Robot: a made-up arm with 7 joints. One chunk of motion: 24 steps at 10 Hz.
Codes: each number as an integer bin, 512 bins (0 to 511) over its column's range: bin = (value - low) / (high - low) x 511, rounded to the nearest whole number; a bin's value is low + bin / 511 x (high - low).
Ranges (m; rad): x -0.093..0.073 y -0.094..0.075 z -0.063..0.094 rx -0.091..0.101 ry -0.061..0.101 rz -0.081..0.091
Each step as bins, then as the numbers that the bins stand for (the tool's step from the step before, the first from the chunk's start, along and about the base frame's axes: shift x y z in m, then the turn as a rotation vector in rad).
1 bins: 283 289 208 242 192 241
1 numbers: -0.00107 0.00158 0.00091 -0.00007 -0.00013 0.00012
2 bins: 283 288 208 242 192 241
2 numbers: -0.00107 0.00125 0.00091 -0.00007 -0.00013 0.00012
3 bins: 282 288 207 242 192 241
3 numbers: -0.00139 0.00125 0.00060 -0.00007 -0.00013 0.00012
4 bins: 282 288 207 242 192 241
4 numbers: -0.00139 0.00125 0.00060 -0.00007 -0.00013 0.00012
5 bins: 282 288 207 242 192 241
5 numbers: -0.00139 0.00125 0.00060 -0.00007 -0.00013 0.00012
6 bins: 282 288 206 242 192 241
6 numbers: -0.00139 0.00125 0.00029 -0.00007 -0.00013 0.00012
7 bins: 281 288 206 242 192 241
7 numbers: -0.00172 0.00125 0.00029 -0.00007 -0.00013 0.00012
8 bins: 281 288 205 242 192 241
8 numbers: -0.00172 0.00125 -0.00002 -0.00007 -0.00013 0.00012
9 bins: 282 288 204 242 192 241
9 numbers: -0.00139 0.00125 -0.00032 -0.00007 -0.00013 0.00012
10 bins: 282 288 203 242 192 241
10 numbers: -0.00139 0.00125 -0.00063 -0.00007 -0.00013 0.00012
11 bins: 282 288 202 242 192 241
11 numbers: -0.00139 0.00125 -0.00094 -0.00007 -0.00013 0.00012
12 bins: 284 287 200 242 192 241
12 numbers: -0.00074 0.00092 -0.00155 -0.00007 -0.00013 0.00012
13 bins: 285 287 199 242 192 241
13 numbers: -0.00042 0.00092 -0.00186 -0.00007 -0.00013 0.00012
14 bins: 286 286 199 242 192 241
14 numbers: -0.00009 0.00059 -0.00186 -0.00007 -0.00013 0.00012
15 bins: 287 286 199 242 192 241
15 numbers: 0.00023 0.00059 -0.00186 -0.00007 -0.00013 0.00012
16 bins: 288 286 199 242 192 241
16 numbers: 0.00056 0.00059 -0.00186 -0.00007 -0.00013 0.00012
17 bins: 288 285 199 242 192 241
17 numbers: 0.00056 0.00026 -0.00186 -0.00007 -0.00013 0.00012
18 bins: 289 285 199 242 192 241
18 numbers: 0.00088 0.00026 -0.00186 -0.00007 -0.00013 0.00012
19 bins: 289 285 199 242 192 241
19 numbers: 0.00088 0.00026 -0.00186 -0.00007 -0.00013 0.00012
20 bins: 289 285 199 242 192 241
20 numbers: 0.00088 0.00026 -0.00186 -0.00007 -0.00013 0.00012
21 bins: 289 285 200 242 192 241
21 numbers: 0.00088 0.00026 -0.00155 -0.00007 -0.00013 0.00012
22 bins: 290 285 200 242 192 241
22 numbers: 0.00121 0.00026 -0.00155 -0.00007 -0.00013 0.00012
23 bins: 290 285 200 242 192 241
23 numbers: 0.00121 0.00026 -0.00155 -0.00007 -0.00013 0.00012
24 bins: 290 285 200 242 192 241
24 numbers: 0.00121 0.00026 -0.00155 -0.00007 -0.00013 0.00012
